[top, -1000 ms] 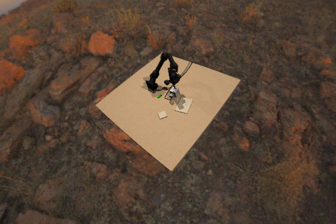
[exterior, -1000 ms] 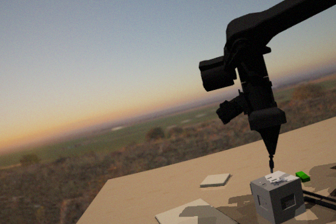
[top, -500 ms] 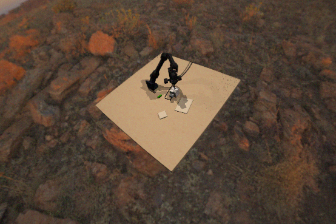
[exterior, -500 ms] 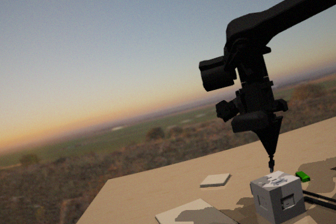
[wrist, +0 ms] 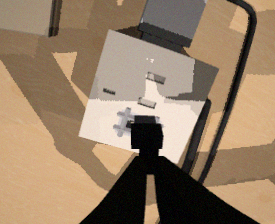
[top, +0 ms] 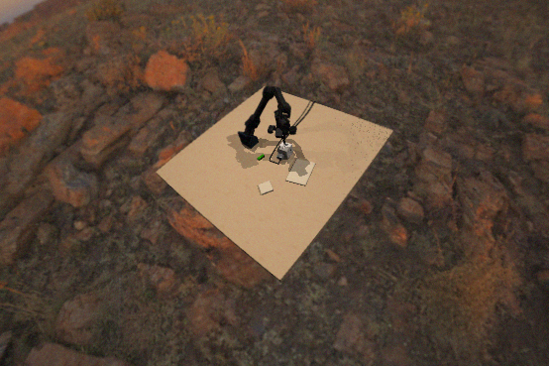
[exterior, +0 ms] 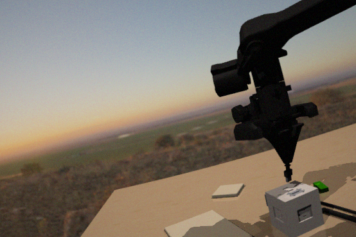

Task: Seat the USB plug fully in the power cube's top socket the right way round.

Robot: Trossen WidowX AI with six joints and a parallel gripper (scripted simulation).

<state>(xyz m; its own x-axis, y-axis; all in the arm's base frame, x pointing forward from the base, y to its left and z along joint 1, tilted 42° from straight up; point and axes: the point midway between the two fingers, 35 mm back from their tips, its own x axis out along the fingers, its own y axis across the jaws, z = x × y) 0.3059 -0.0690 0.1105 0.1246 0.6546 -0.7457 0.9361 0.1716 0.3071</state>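
Now: gripper tip 2 cm above the black USB plug. Round my gripper tip: white plate (18 cm ahead, 13 cm below, 11 cm to the right); then USB socket (7 cm below, 1 cm to the left); then green block (14 cm behind, 13 cm below, 12 cm to the right).
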